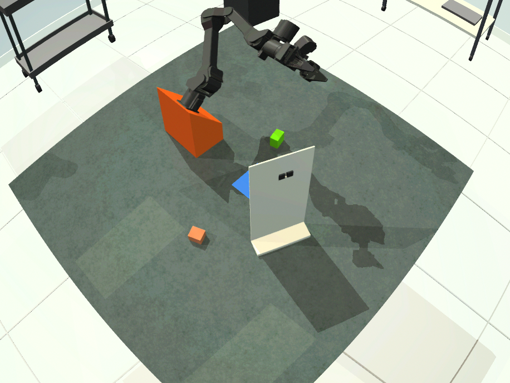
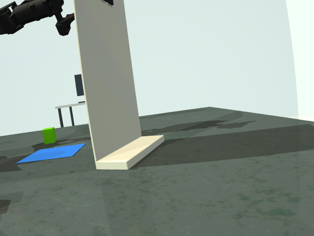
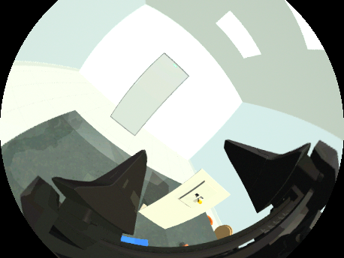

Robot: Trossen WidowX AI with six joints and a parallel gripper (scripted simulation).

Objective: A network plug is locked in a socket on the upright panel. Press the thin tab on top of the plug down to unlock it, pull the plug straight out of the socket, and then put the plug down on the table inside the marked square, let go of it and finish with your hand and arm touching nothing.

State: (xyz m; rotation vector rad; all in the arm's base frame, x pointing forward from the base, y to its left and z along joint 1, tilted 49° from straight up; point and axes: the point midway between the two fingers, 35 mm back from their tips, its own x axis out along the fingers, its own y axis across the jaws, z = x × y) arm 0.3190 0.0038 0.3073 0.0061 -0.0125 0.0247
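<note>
Now: the network plug 240 mm to the right of my gripper tip, 130 mm below it and 100 mm ahead of it. Round my gripper tip: upright panel (240 mm to the right, 240 mm below, 130 mm ahead); blue marked square (410 mm below, 170 mm to the right, 60 mm behind).
</note>
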